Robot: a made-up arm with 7 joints.
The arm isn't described. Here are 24 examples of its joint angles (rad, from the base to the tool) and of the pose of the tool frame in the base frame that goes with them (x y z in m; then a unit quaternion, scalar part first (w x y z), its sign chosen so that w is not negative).
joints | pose
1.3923 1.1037 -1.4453 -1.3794 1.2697 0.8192 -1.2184 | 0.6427 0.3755 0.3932 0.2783 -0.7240 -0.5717 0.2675
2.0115 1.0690 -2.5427 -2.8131 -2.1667 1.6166 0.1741 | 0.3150 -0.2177 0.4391 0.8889 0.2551 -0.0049 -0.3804
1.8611 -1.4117 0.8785 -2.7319 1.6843 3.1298 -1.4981 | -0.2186 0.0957 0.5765 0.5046 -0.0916 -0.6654 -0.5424
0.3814 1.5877 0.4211 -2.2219 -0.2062 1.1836 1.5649 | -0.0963 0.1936 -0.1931 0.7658 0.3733 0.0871 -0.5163
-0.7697 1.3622 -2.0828 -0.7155 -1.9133 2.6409 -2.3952 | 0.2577 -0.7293 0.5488 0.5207 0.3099 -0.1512 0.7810
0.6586 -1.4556 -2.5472 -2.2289 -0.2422 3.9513 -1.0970 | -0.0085 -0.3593 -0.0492 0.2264 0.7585 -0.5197 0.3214
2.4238 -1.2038 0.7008 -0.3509 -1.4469 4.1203 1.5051 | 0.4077 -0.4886 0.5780 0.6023 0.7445 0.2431 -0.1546
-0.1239 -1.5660 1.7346 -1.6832 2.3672 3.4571 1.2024 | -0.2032 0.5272 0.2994 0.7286 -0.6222 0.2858 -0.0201
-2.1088 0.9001 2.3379 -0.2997 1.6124 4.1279 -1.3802 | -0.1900 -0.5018 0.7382 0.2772 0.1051 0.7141 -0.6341
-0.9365 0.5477 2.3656 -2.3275 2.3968 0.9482 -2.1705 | 0.0783 0.5064 0.5424 0.9601 0.1904 -0.0982 -0.1795
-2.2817 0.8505 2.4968 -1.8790 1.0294 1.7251 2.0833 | 0.4083 -0.1307 0.8283 0.4619 -0.4702 0.5152 0.5479
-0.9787 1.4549 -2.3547 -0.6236 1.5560 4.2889 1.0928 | 0.2635 -0.5776 0.5479 0.3217 0.2522 0.1255 0.9040
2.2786 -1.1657 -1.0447 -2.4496 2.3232 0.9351 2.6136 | 0.2185 0.4029 0.5667 0.5098 0.0940 0.2970 -0.8019
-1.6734 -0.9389 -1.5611 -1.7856 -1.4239 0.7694 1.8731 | -0.5789 0.3116 0.4046 0.0584 0.7302 0.4811 0.4816
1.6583 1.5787 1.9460 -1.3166 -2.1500 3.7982 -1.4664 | -0.4149 0.4096 0.5297 0.5307 0.3095 -0.1011 -0.7825
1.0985 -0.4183 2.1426 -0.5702 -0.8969 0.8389 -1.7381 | -0.4487 -0.2482 0.9744 0.2903 -0.5020 0.7235 0.3744
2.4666 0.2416 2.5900 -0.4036 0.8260 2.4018 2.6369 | -0.1724 -0.0102 1.1498 0.8491 0.0821 0.3836 -0.3538
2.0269 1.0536 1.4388 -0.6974 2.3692 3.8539 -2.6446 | -0.5006 0.4082 0.5352 0.5322 -0.3930 -0.7220 0.2026
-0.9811 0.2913 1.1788 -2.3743 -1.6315 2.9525 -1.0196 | 0.4326 0.1970 0.2853 0.2876 0.2176 0.9221 0.1404
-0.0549 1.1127 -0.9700 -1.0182 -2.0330 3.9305 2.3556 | 0.5940 -0.2882 0.3220 0.1319 0.9479 -0.0916 0.2752
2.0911 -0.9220 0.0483 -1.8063 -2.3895 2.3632 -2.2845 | -0.1675 0.1296 0.9046 0.9509 -0.1934 0.1726 0.1690
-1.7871 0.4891 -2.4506 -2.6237 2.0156 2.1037 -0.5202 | -0.1319 0.4153 0.3243 0.4788 -0.6500 -0.4516 0.3799
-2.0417 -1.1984 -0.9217 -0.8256 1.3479 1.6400 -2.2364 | -0.0160 0.6983 0.8084 0.9381 0.2906 0.1383 -0.1277
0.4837 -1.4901 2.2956 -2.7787 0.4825 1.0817 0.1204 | 0.0787 0.2849 0.0690 0.7998 0.5783 0.1232 0.1035
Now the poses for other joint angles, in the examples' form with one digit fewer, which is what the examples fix.
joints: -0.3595 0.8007 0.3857 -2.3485 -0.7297 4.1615 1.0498
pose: 0.399 0.058 0.121 0.482 -0.789 0.209 -0.320
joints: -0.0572 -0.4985 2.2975 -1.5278 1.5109 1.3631 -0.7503
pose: -0.550 0.485 0.463 0.266 -0.101 -0.813 0.507
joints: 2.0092 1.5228 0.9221 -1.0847 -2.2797 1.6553 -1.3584
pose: -0.658 0.416 0.030 0.481 -0.597 0.601 0.225
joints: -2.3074 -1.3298 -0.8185 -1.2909 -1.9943 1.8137 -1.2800
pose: -0.022 0.585 0.839 0.015 0.099 -0.843 -0.529
